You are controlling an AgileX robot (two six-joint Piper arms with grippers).
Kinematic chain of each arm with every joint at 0, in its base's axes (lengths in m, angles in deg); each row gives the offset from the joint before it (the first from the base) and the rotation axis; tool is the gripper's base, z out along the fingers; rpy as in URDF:
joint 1: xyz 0 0 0.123 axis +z
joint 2: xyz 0 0 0 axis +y
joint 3: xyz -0.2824 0 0.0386 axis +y
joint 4: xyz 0.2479 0 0.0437 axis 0.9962 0 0.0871
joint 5: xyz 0 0 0 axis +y
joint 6: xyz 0.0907 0 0.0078 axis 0.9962 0 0.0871
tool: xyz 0 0 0 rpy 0 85 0
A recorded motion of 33 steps. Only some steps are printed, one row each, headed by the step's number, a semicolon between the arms.
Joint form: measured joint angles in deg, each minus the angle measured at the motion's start. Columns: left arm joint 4, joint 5, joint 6, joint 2, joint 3, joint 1; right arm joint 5, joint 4, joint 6, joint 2, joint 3, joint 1.
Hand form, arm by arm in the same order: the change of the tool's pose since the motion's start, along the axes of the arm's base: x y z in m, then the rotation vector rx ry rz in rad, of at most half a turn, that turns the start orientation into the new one. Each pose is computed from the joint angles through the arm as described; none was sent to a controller.
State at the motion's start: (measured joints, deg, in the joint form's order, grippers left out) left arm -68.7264 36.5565 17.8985 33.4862 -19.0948 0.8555; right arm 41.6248 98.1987 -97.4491 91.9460 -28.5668 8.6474
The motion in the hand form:
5: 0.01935 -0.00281 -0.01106 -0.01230 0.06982 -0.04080; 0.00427 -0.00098 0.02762 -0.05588 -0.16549 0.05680
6: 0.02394 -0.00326 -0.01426 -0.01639 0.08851 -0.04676; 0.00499 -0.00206 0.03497 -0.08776 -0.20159 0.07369
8: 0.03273 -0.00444 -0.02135 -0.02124 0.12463 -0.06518; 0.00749 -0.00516 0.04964 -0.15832 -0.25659 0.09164
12: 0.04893 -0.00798 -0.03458 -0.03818 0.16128 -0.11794; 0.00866 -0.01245 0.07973 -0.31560 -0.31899 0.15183
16: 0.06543 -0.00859 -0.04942 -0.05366 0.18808 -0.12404; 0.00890 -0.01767 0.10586 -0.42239 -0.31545 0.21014
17: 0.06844 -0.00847 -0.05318 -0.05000 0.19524 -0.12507; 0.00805 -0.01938 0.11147 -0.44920 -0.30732 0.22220
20: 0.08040 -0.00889 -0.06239 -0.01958 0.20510 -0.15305; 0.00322 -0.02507 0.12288 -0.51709 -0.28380 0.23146
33: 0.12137 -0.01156 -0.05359 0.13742 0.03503 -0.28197; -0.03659 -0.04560 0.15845 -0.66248 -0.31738 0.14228
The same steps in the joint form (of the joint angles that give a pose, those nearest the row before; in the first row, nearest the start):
5: -6.39 1.00 7.91 8.23 0.00 0.00; -1.71 -3.73 -2.09 -5.37 -2.36 0.00
6: -7.76 1.15 9.51 10.22 0.00 0.00; -2.79 -6.44 -1.23 -6.89 -3.24 0.00
8: -10.37 1.78 13.04 14.28 0.00 0.00; -5.39 -13.19 2.66 -9.67 -5.39 0.00
12: -17.41 4.15 22.73 22.21 0.00 0.00; -7.10 -34.55 17.54 -14.62 -10.66 0.00
16: -24.76 4.85 31.85 29.79 0.00 0.00; -2.55 -52.49 31.44 -17.12 -16.47 0.00
17: -25.83 4.84 33.58 31.32 0.00 0.00; -0.99 -56.39 34.46 -17.67 -17.75 0.00
20: -27.42 5.35 38.86 36.45 -1.19 -0.05; 2.25 -64.92 41.29 -19.45 -19.86 0.00
33: -27.59 6.91 53.61 44.79 -9.88 -0.42; 7.49 -80.86 55.08 -31.21 -20.19 -0.05

